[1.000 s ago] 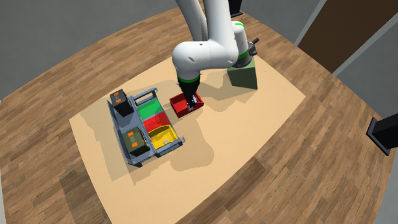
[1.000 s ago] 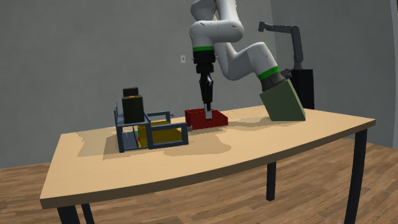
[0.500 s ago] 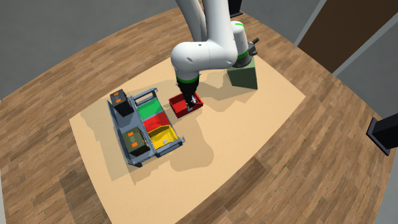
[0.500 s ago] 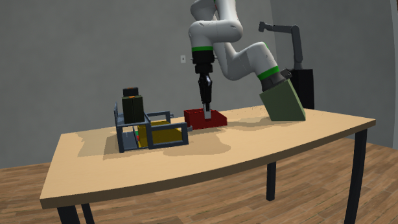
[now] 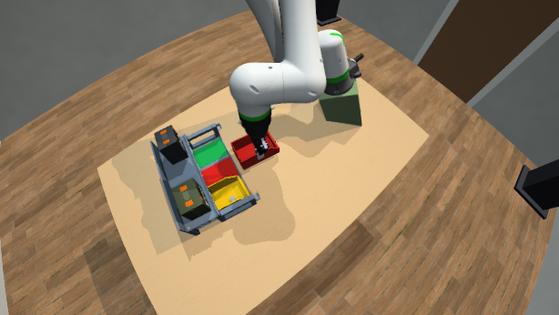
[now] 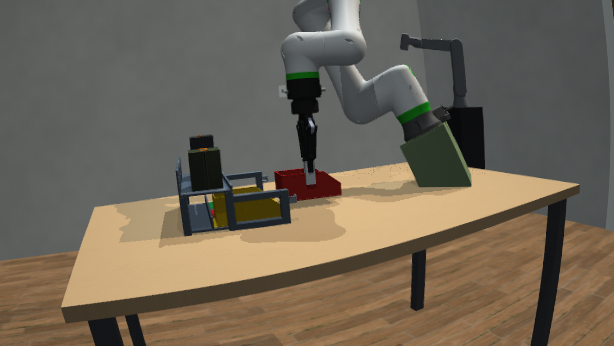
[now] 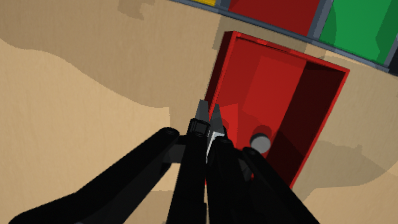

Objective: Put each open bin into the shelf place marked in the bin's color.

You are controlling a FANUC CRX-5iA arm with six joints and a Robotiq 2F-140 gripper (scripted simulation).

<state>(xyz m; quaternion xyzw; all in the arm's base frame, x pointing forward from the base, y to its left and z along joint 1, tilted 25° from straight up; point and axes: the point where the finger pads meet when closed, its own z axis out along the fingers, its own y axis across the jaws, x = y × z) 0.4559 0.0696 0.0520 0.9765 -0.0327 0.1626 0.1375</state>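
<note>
Right now the red bin is 5 cm to the right of my hand, 4 cm below it and 1 cm behind it. Also, from my hand: yellow bin: 20 cm ahead, 6 cm below, 5 cm to the left.
</note>
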